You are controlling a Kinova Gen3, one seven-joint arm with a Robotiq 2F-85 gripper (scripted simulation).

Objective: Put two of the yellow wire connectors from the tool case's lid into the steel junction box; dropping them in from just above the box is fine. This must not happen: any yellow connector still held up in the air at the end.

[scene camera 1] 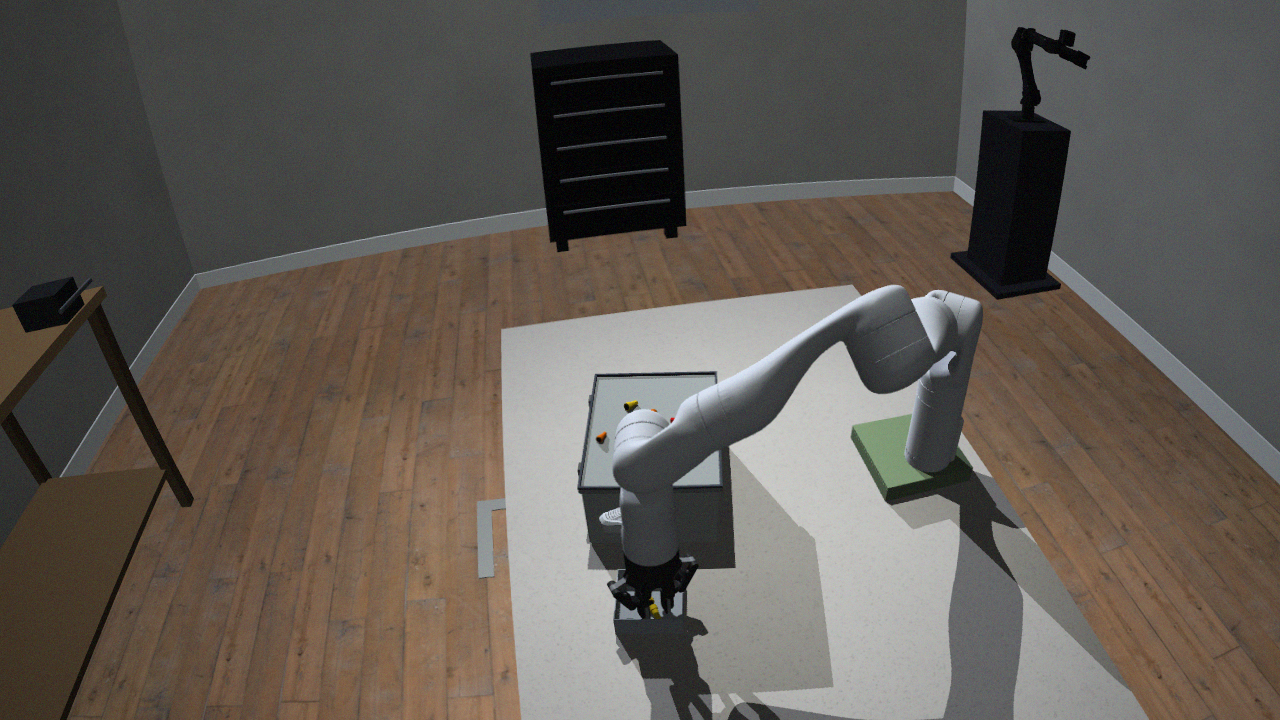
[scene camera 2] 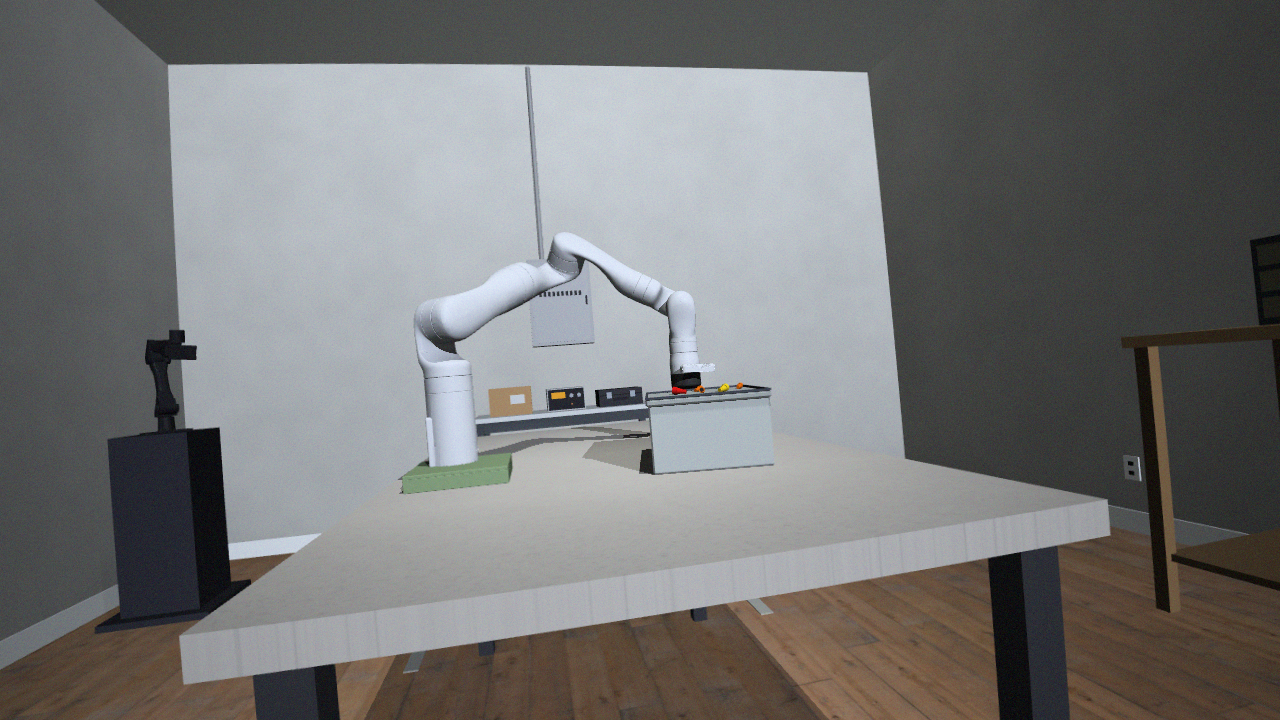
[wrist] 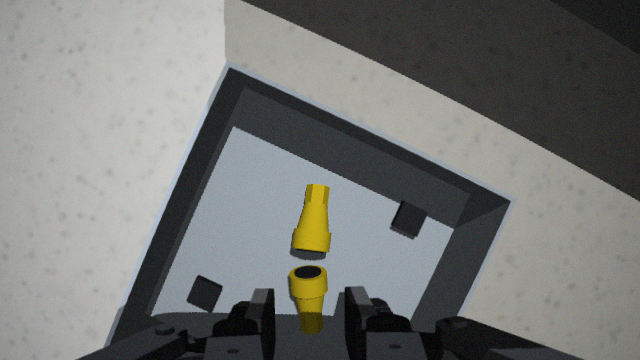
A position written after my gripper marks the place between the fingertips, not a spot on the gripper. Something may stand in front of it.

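Observation:
My own gripper (scene camera 1: 656,613) is there for me to see, and I can see the gripper (wrist: 309,312) from the wrist too. There's a tool case (scene camera 1: 664,391) as well, and scene camera 2 also shows me that case (scene camera 2: 713,430). And I can see a yellow wire connector (wrist: 308,283).

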